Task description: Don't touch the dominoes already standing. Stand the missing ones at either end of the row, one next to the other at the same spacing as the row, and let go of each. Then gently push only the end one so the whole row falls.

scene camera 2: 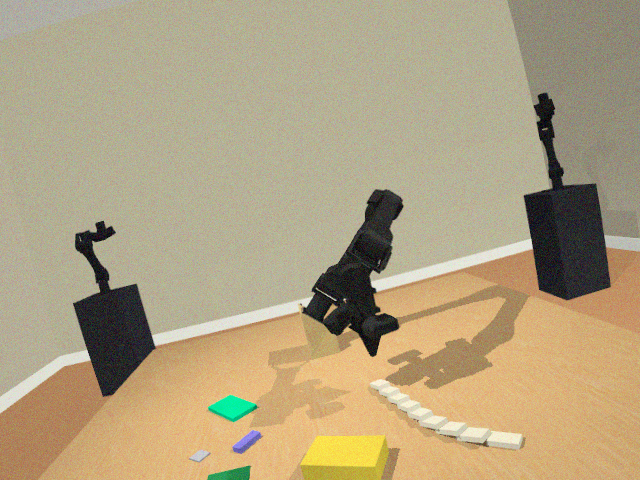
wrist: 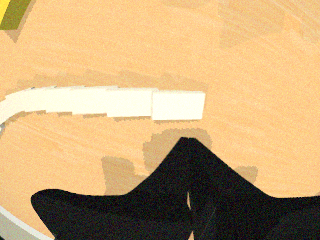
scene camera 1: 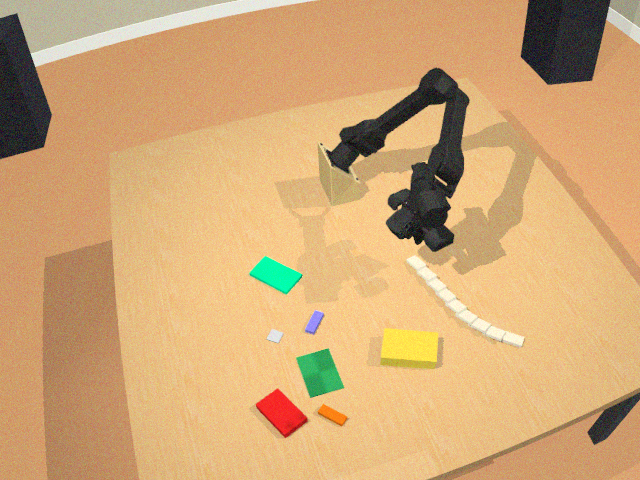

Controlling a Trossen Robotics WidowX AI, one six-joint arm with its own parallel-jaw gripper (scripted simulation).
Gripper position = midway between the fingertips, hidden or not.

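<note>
Bright green plate (scene camera 1: 267, 271), seen also in scene camera 2 as the bright green plate (scene camera 2: 232, 408). A yellow block (scene camera 1: 417, 349) is present. There is a red block (scene camera 1: 281, 412); in scene camera 2 the red block is out of frame. There is a dark green plate (scene camera 1: 320, 374); in the wrist view the dark green plate is out of frame. My gripper (scene camera 1: 417, 243) is shut and holds nothing; I also see my gripper (scene camera 2: 373, 355) and, from the wrist, my gripper (wrist: 186, 144).
</note>
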